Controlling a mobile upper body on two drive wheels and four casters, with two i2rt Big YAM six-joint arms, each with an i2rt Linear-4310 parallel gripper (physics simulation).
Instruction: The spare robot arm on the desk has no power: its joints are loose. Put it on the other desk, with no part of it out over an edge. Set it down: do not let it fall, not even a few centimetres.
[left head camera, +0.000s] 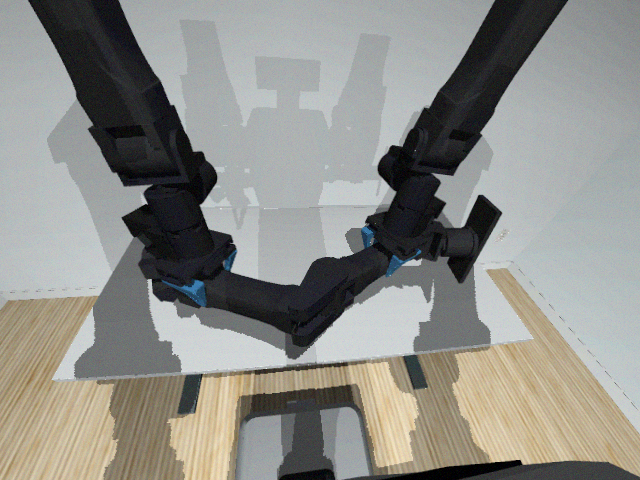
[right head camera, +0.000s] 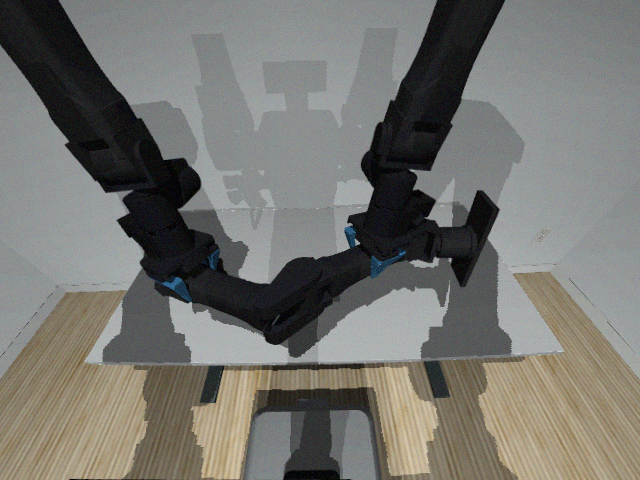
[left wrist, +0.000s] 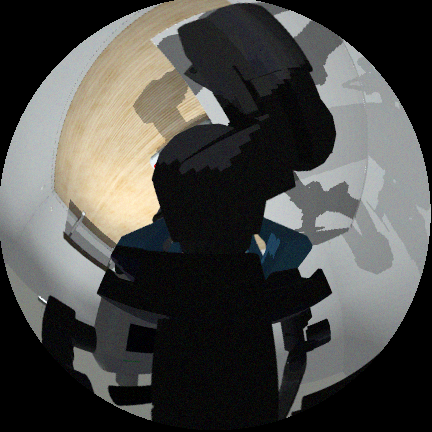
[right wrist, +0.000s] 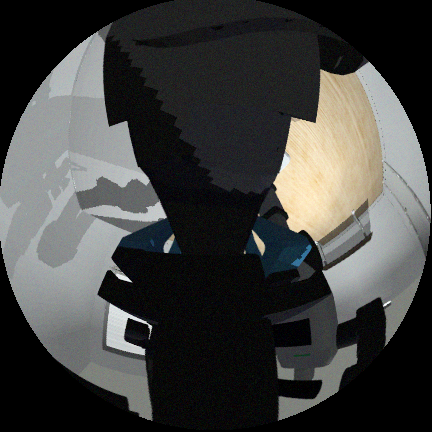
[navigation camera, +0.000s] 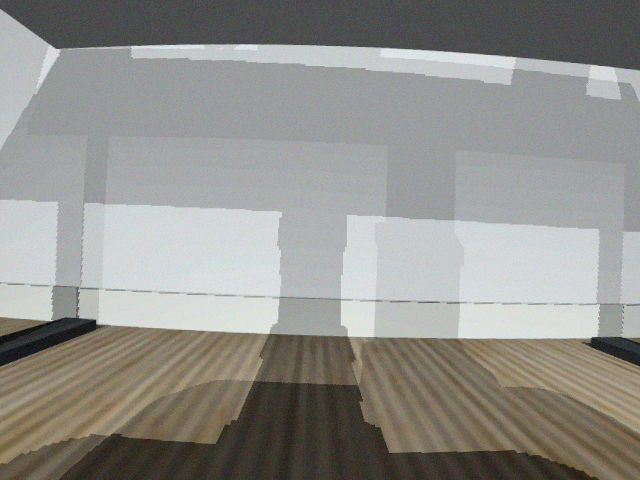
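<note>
The spare robot arm (left head camera: 325, 291) (right head camera: 294, 291) is black and hangs bent, its elbow towards the near side, over the white desk (left head camera: 509, 325) (right head camera: 540, 343). Its shadow lies apart from it on the top, so it looks raised. Its flat base plate (left head camera: 478, 232) (right head camera: 478, 232) stands on edge at the right. My left gripper (left head camera: 214, 276) (right head camera: 196, 273) (left wrist: 213, 212) is shut on the left link. My right gripper (left head camera: 383, 249) (right head camera: 368, 249) (right wrist: 213, 213) is shut on the link near the base. Contact surfaces are hidden by the links in both wrist views.
A wall (left head camera: 289, 129) (right head camera: 299, 155) rises behind the desk. Dark desk feet (left head camera: 191, 393) (right head camera: 436, 379) (navigation camera: 62, 330) show below its near edge. My grey base (left head camera: 258, 439) (right head camera: 268, 439) is in front of that edge. The desk's dark underside (navigation camera: 310, 23) spans the top of the navigation view.
</note>
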